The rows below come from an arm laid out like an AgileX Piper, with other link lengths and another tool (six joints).
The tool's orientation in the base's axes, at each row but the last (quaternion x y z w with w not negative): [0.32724, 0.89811, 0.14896, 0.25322]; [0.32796, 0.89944, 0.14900, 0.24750]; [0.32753, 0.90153, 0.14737, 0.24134]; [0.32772, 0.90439, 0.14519, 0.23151]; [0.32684, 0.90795, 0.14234, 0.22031]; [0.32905, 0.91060, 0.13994, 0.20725]
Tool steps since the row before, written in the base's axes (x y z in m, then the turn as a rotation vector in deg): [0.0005, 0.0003, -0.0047, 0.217, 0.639, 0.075]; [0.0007, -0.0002, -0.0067, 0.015, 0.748, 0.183]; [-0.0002, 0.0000, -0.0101, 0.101, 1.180, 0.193]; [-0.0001, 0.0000, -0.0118, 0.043, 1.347, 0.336]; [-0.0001, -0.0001, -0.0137, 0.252, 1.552, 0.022]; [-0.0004, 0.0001, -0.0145, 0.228, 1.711, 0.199]
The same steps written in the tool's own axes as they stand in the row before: [0.0015, -0.0016, 0.0042, 0.254, 0.617, 0.123]; [0.0017, -0.0027, 0.0059, 0.423, 0.640, -0.065]; [0.0036, -0.0044, 0.0084, 0.648, 1.010, 0.019]; [0.0039, -0.0049, 0.0100, 0.751, 1.163, -0.114]; [0.0042, -0.0056, 0.0118, 0.838, 1.300, 0.283]; [0.0045, -0.0058, 0.0125, 0.909, 1.475, 0.136]
